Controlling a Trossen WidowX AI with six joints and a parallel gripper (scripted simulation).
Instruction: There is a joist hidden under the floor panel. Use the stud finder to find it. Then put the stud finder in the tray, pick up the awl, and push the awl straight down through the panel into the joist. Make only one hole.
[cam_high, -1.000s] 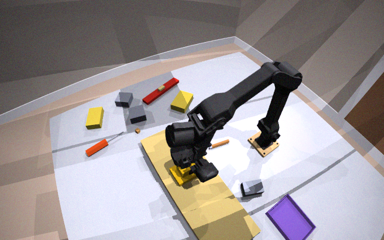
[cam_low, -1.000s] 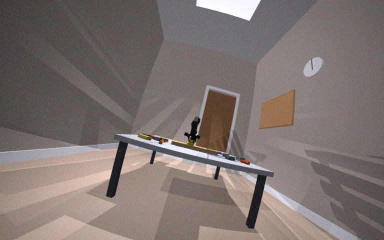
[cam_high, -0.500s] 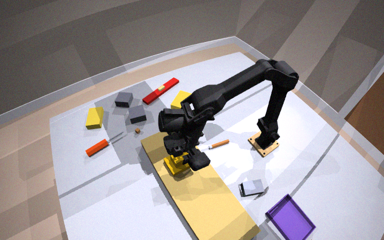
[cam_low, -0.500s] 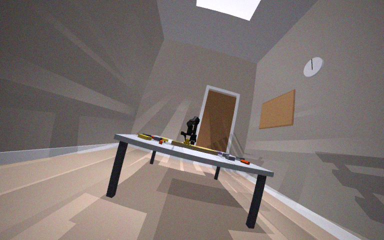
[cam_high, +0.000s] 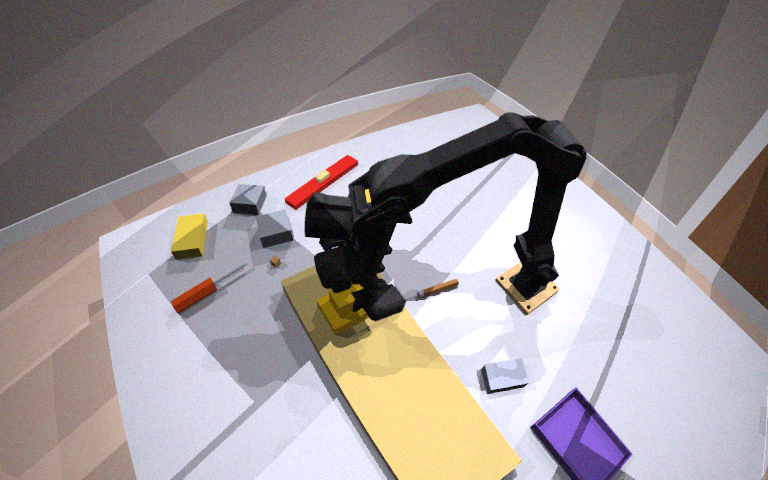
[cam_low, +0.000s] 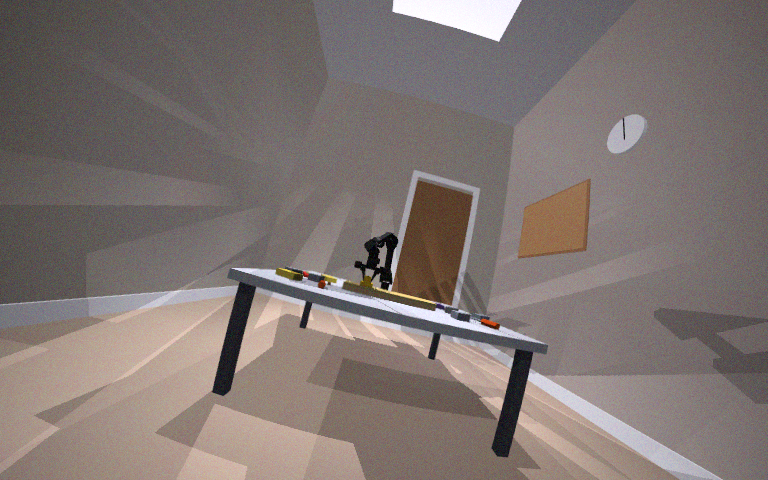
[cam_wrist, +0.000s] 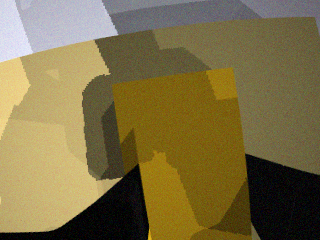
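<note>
Now: gripper tip 24 cm past the purple tray, 44 cm to the right of it and 5 cm above it. Also, from my gripper tip: awl (16 cm behind, 2 cm to the left, 6 cm below); yellow stud finder (3 cm behind, 2 cm above); small brown cube (9 cm ahead, 19 cm to the right, 6 cm below).
</note>
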